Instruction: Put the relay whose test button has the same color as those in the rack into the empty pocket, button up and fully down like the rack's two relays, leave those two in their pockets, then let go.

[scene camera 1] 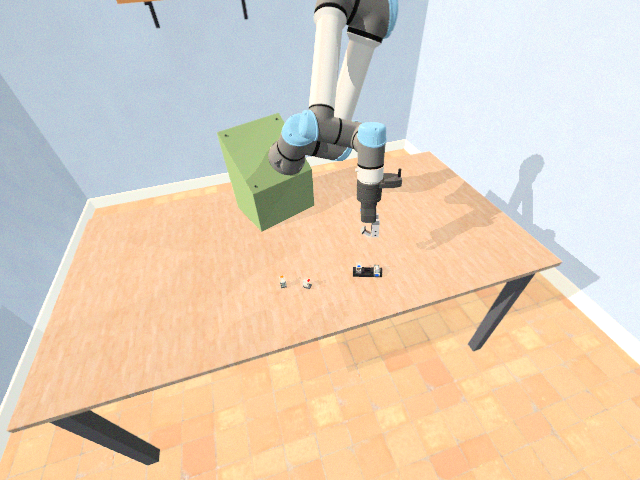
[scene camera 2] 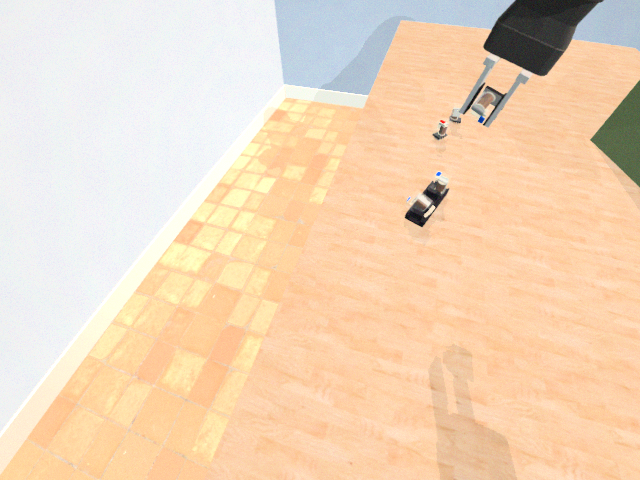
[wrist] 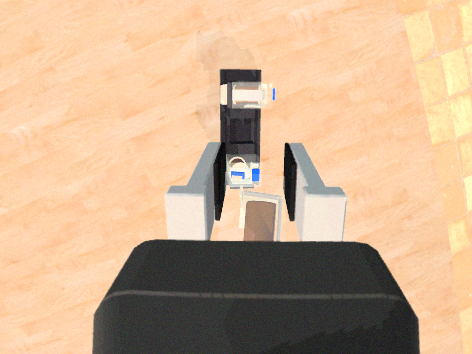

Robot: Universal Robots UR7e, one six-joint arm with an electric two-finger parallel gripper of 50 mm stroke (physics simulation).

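Frame: origin at the arm's base, x left, y ahead, z down, level; millimetres.
Seen in the pictures: gripper, fingertip midpoint: [scene camera 1: 374, 234] [scene camera 2: 475, 116] [wrist: 254, 166]; arm's base, link origin: [scene camera 1: 286, 158].
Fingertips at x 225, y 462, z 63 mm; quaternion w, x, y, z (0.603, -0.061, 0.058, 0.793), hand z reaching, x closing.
Observation:
Pixels of each thing's top centre, then the offset from my fingertips to it. "spot": a spot on its surface instead.
- relay with a blue button, top centre: [wrist: 259, 241] [scene camera 2: 492, 90] [scene camera 1: 367, 227] dz -25, dx -23, dy -9 mm
- black rack, top centre: [wrist: 242, 131] [scene camera 2: 430, 196] [scene camera 1: 367, 269] dz +160, dx -16, dy +13 mm
- empty middle pocket, surface spot: [wrist: 242, 131] spot: dz +180, dx -20, dy +14 mm
- relay with an orange button, top centre: [scene camera 2: 460, 105] [scene camera 1: 282, 278] dz +139, dx -324, dy -3 mm
- relay with a red button, top centre: [scene camera 2: 445, 120] [scene camera 1: 306, 279] dz +139, dx -242, dy +22 mm
My gripper [scene camera 1: 370, 232] [scene camera 2: 476, 116] [wrist: 254, 166] is shut on a relay with a blue button [scene camera 2: 484, 102] [wrist: 261, 220]. It hangs high above the table behind the rack, its button toward the fingertips and its dark base toward the palm. The black rack [scene camera 1: 367, 274] [scene camera 2: 416, 219] [wrist: 240, 75] has an empty middle pocket [wrist: 242, 131]. One blue-button relay [scene camera 1: 358, 269] [scene camera 2: 440, 184] [wrist: 237, 163] stands upright in one end. The other blue-button relay [scene camera 1: 376, 269] [scene camera 2: 421, 201] [wrist: 248, 95] lies on its side across the opposite end, its button sticking out past the rack's long edge.
A relay with an orange button [scene camera 1: 282, 282] [scene camera 2: 455, 116] and a relay with a red button [scene camera 1: 307, 284] [scene camera 2: 440, 130] stand on the table left of the rack in the first scene view. A green block [scene camera 1: 284, 205] stands farther back. The table's front edge [scene camera 1: 310, 340] runs in front of the rack.

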